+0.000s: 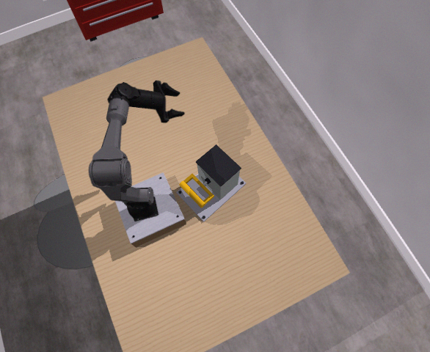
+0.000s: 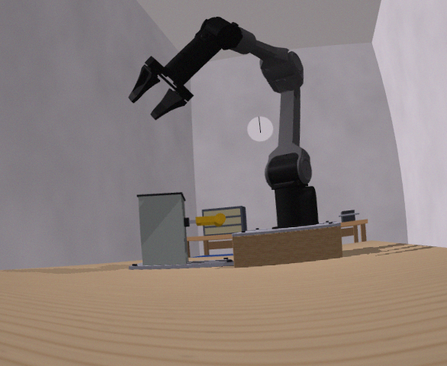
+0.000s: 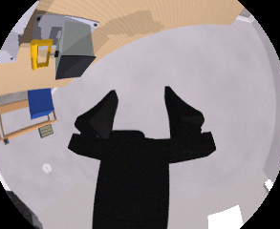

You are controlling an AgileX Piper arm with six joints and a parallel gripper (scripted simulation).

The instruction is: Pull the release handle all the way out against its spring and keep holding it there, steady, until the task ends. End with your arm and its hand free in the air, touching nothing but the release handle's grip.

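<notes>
Right now my hand is 23 cm to the left of the release handle, 22 cm above it and 1 cm short of it. The rest, counted from my hand: grey baseplate 32 cm below, 21 cm to the right, 5 cm ahead.
</notes>
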